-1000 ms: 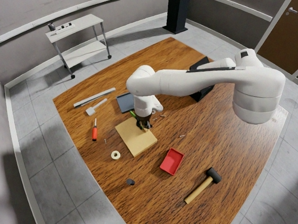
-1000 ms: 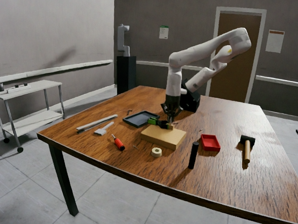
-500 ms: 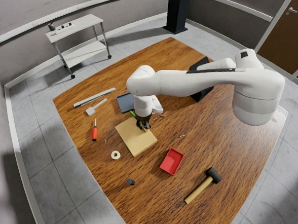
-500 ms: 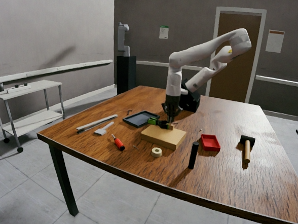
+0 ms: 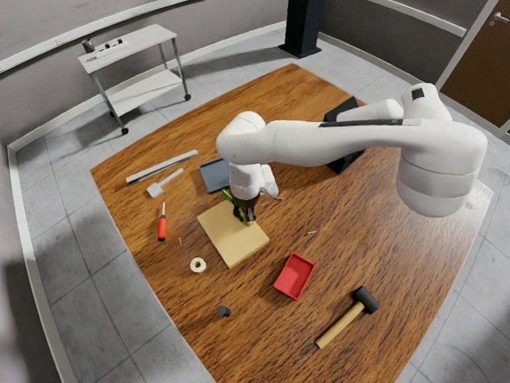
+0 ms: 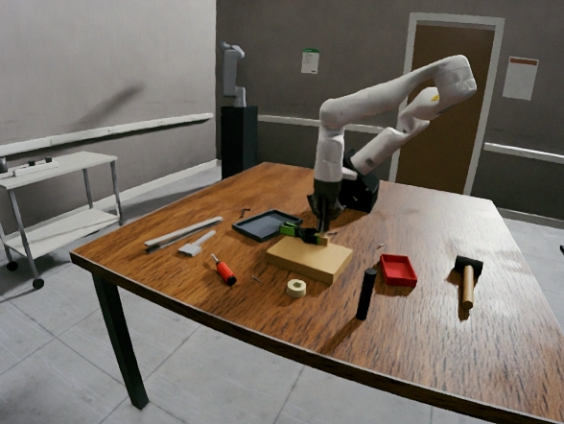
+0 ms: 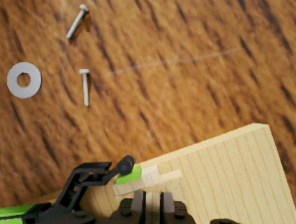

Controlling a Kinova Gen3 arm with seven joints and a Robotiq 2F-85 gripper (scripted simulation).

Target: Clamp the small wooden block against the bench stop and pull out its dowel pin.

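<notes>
My hand is 2 cm above the pale dowel pin. The rest, counted from my hand: wooden block 5 cm below; then bench board 6 cm below, 5 cm ahead, 1 cm to the right; then red bin 23 cm to the left, 8 cm below, 1 cm ahead.
</notes>
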